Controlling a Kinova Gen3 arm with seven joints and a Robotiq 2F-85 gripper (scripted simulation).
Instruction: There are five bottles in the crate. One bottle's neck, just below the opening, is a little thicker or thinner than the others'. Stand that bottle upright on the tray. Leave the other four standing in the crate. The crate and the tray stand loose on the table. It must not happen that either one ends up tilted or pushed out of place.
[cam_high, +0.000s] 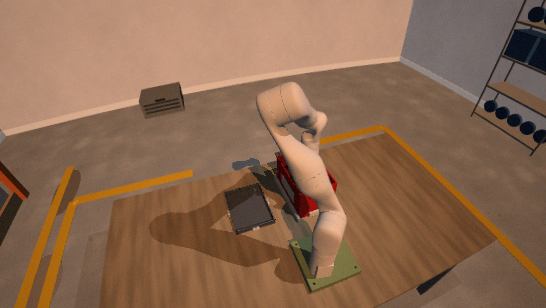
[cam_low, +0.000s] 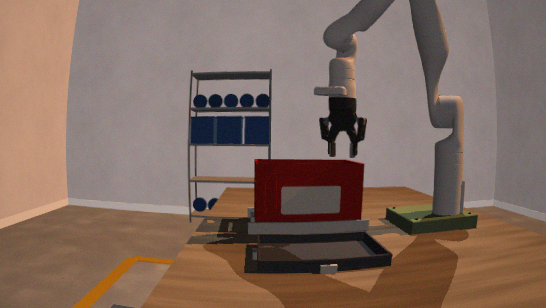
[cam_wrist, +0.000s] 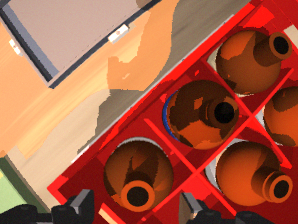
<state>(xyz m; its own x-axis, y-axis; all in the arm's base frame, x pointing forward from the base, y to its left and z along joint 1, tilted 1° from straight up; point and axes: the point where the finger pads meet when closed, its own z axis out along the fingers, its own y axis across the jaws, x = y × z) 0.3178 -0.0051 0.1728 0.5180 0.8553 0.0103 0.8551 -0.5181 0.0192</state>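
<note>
The red crate lies 12 cm below my hand, 10 cm ahead of it and 2 cm to the right of it. Also, from my hand: dark tray (27 cm to the left, 19 cm below, 4 cm ahead).
</note>
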